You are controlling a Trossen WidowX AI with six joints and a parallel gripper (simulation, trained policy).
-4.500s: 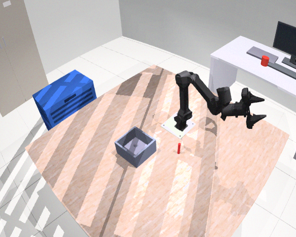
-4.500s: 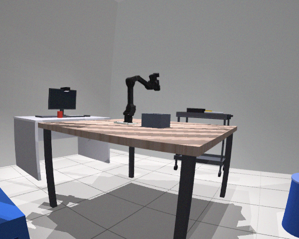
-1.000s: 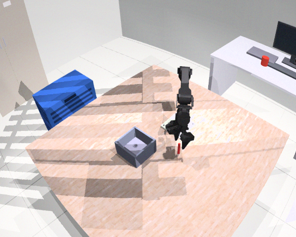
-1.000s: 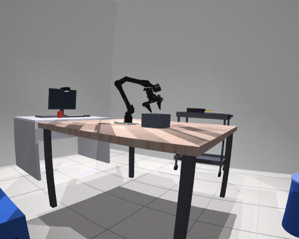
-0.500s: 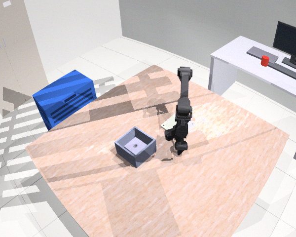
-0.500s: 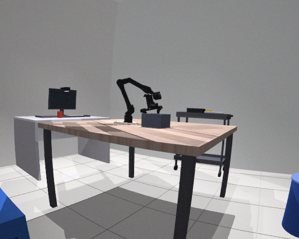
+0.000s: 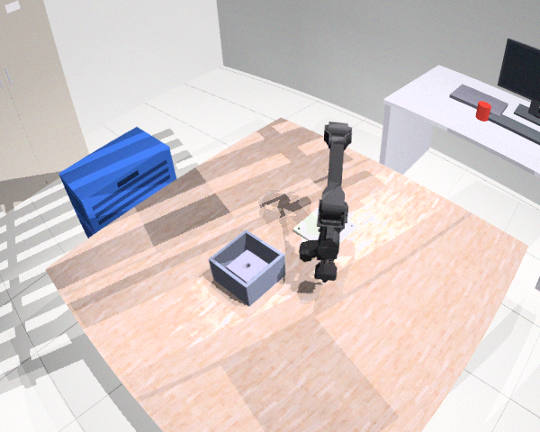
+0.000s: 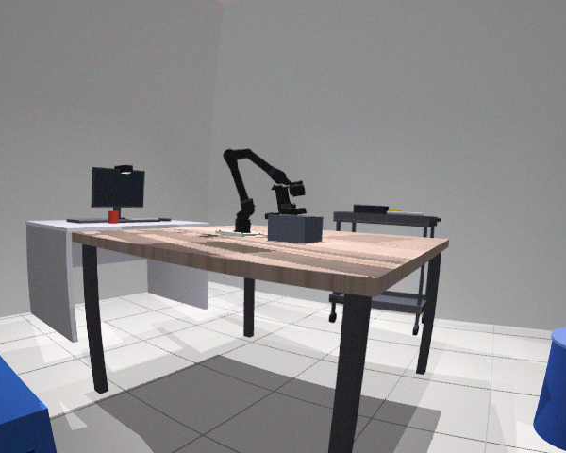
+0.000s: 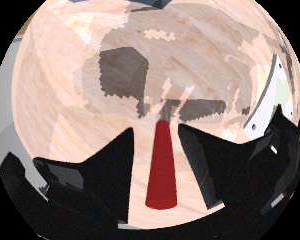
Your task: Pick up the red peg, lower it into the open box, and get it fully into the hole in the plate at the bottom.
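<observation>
The grey box is 190 mm to the right of my gripper tip, 140 mm ahead of it and 10 mm above it. From my gripper tip the other things lie so: red peg 30 mm above, 10 mm behind.
</observation>
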